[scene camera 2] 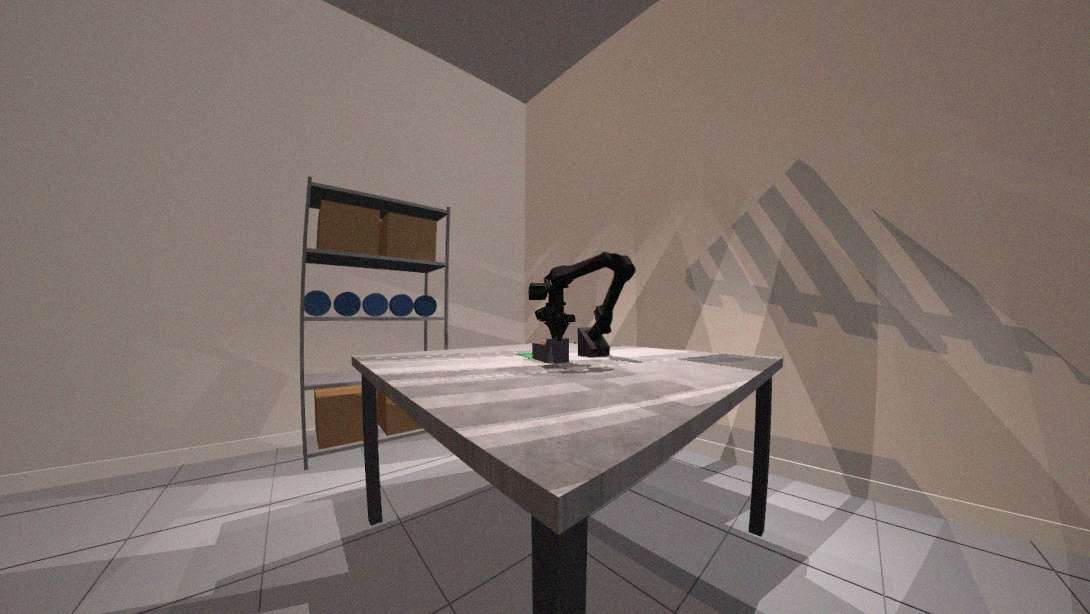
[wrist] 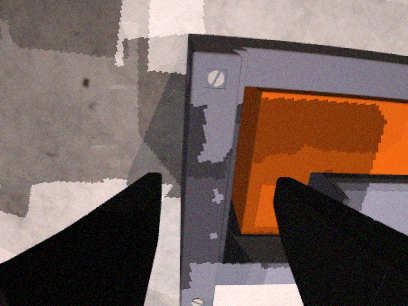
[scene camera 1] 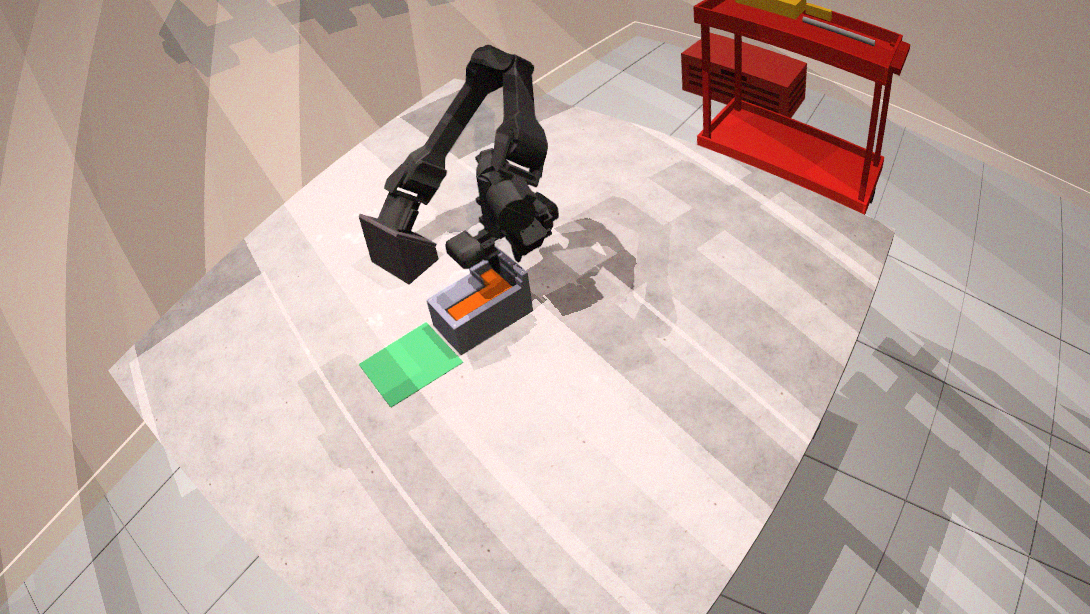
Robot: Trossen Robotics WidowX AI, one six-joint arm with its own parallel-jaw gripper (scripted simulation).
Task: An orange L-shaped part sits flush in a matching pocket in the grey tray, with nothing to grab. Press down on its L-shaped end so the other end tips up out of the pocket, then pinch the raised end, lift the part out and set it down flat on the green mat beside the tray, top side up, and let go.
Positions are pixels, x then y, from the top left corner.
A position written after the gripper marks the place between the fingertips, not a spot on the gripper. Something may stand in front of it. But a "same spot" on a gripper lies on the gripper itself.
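Scene:
You'd find the gripper in scene camera 1 (507, 266), and scene camera 2 and the wrist view show it as well. There's also a spot on the gripper (scene camera 2: 557, 329) that's the same spot as (wrist: 45, 245).

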